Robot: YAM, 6 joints.
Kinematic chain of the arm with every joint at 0, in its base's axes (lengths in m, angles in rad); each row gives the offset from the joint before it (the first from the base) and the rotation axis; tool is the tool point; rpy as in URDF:
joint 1: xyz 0 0 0.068 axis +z
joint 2: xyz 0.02 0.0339 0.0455 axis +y
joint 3: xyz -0.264 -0.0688 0 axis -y
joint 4: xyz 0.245 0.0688 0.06 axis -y
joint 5: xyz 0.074 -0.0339 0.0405 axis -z
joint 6: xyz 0.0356 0 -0.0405 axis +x
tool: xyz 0 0 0 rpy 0 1.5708 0
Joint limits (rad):
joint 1: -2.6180..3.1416
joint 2: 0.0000..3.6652
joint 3: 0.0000..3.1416
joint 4: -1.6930..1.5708
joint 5: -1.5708..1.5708
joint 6: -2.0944..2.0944
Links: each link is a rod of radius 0.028 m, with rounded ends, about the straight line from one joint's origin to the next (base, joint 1, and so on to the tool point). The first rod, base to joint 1, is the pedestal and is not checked.
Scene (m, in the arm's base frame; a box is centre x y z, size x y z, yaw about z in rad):
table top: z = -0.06
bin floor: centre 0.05 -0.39 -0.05 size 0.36 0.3 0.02 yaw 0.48
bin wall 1: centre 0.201 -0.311 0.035 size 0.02 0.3 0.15 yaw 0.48
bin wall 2: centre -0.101 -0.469 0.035 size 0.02 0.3 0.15 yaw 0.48
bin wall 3: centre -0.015 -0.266 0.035 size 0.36 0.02 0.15 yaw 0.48
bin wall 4: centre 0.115 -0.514 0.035 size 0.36 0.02 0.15 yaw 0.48
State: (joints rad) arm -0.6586 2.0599 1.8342 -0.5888 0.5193 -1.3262
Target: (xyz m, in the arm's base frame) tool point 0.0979 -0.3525 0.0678
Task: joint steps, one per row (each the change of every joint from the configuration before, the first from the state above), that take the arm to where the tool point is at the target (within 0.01 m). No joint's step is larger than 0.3 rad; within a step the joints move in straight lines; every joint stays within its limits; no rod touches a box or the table.
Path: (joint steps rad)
1: -0.2283 0.0206 -0.0917 0.0308 0.0677 0.0465
2: -0.2284 0.0206 -0.0916 0.0308 0.0676 0.0465
3: -0.0665 0.0539 -0.1700 -0.1281 -0.0484 -0.0465
4: -0.0666 0.0538 -0.1700 -0.1281 -0.0484 -0.0465

